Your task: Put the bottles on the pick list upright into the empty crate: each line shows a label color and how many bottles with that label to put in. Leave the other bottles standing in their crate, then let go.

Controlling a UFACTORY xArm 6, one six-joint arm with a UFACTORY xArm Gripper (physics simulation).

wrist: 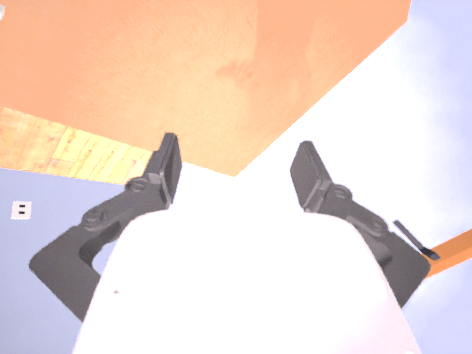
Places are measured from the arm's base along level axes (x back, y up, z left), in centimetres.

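Pixels of known places: gripper, fingertip midpoint: [238, 152].
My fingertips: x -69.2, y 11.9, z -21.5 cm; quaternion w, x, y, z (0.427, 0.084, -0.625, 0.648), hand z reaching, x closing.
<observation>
Behind a point stands the place of what it marks.
My gripper [238, 152] {x -69.2, y 11.9, z -21.5 cm} is open, with its two dark fingers wide apart and no object between them. In the wrist view a corner of an orange-brown table top [165, 65] {x -78.7, y -25.2, z -27.3 cm} shows beyond the fingertips. The bottles, the two crates and the pick list do not show in this view, so where the gripper is relative to them cannot be told.
A small piece of a white thing [1, 12] {x -56.7, y -22.4, z -34.1 cm} shows at the top left edge, too little to name. Light wooden floor boards [75, 150] lie past the table edge. A white socket [21, 210] is on the blue-grey wall. An orange rail [452, 252] with a black hook [415, 240] is at the right.
</observation>
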